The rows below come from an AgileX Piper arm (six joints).
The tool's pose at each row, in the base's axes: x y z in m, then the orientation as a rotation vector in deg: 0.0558 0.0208 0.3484 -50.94 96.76 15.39; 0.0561 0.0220 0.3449 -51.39 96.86 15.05; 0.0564 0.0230 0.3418 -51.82 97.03 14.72; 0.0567 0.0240 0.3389 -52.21 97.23 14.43; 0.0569 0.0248 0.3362 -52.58 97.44 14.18; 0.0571 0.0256 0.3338 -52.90 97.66 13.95; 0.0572 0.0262 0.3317 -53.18 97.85 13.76
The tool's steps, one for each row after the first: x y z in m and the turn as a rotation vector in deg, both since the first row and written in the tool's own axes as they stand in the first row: 0.0027 0.0016 0.0021 -0.06 0.31 -0.39; 0.0050 0.0029 0.0039 -0.12 0.68 -0.74; 0.0072 0.0041 0.0056 -0.19 1.05 -1.03; 0.0093 0.0053 0.0071 -0.27 1.42 -1.28; 0.0112 0.0063 0.0085 -0.34 1.77 -1.50; 0.0128 0.0072 0.0096 -0.41 2.08 -1.68
